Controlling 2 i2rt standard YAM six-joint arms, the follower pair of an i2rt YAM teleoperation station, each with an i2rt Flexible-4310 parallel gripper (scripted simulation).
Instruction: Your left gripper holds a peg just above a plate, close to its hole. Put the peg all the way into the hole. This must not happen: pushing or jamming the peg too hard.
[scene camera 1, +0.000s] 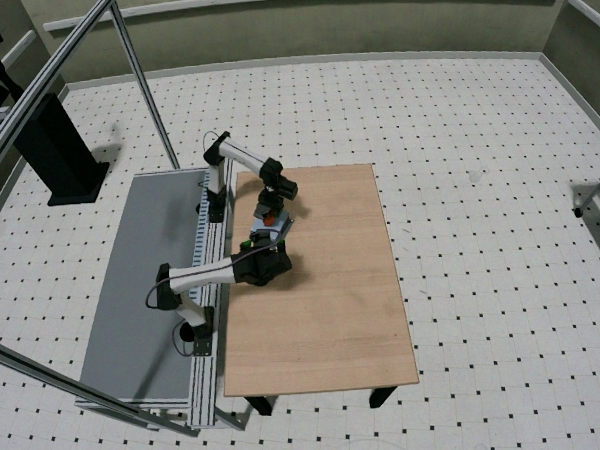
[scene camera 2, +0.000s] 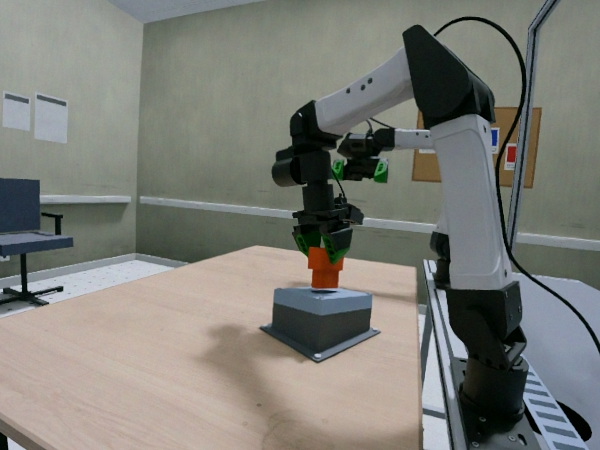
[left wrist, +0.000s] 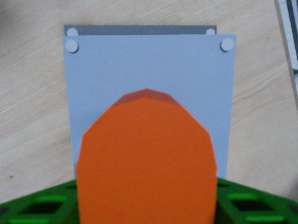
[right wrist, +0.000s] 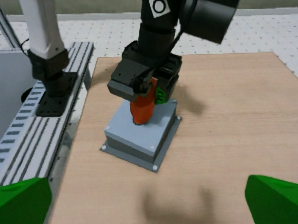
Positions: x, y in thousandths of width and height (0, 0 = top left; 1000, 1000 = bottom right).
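Both grippers are visible: my left gripper (scene camera 2: 541, 583) (left wrist: 495, 819) (right wrist: 488, 440) and my right gripper (scene camera 2: 592, 394) (right wrist: 495, 824). The scene also contains an orange peg (scene camera 2: 542, 612) (left wrist: 492, 676), a light blue plate (scene camera 2: 512, 666) and a flanged base (scene camera 2: 531, 750).
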